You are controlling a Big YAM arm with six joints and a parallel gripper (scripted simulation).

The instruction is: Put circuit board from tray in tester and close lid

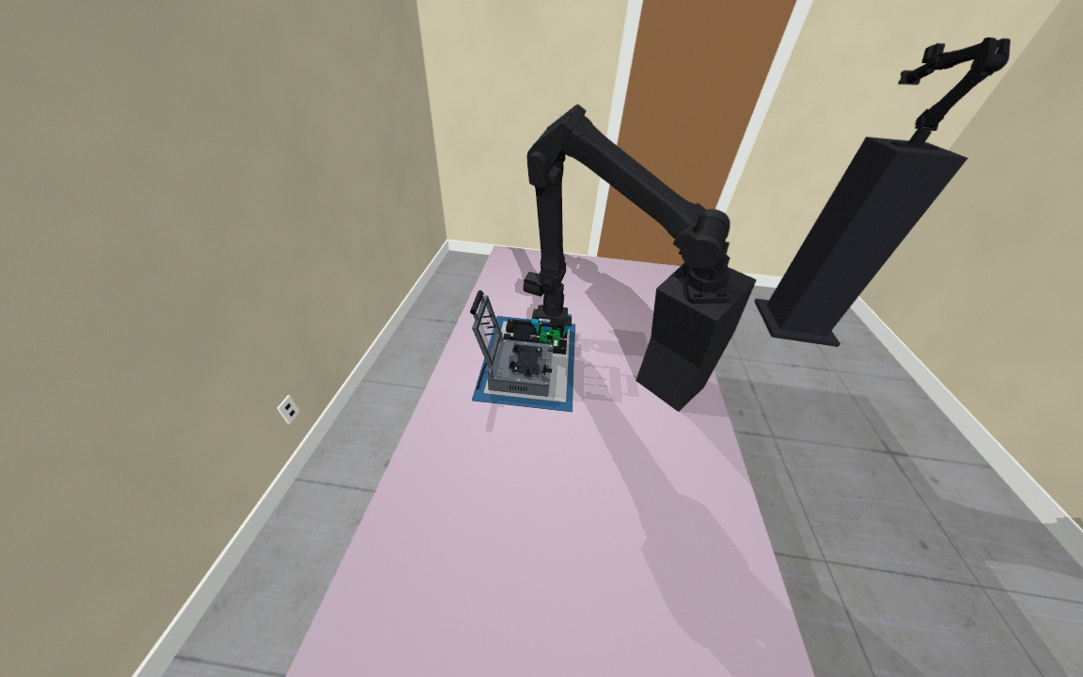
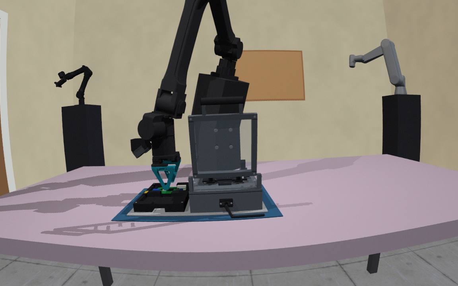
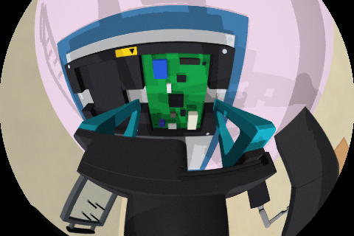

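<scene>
Now: hand 2 cm above the green circuit board. The rest, counted from my hand: pin plate: 5 cm ahead, 18 cm to the left, 3 cm above; lid: 17 cm ahead, 18 cm to the left, 14 cm above.
</scene>
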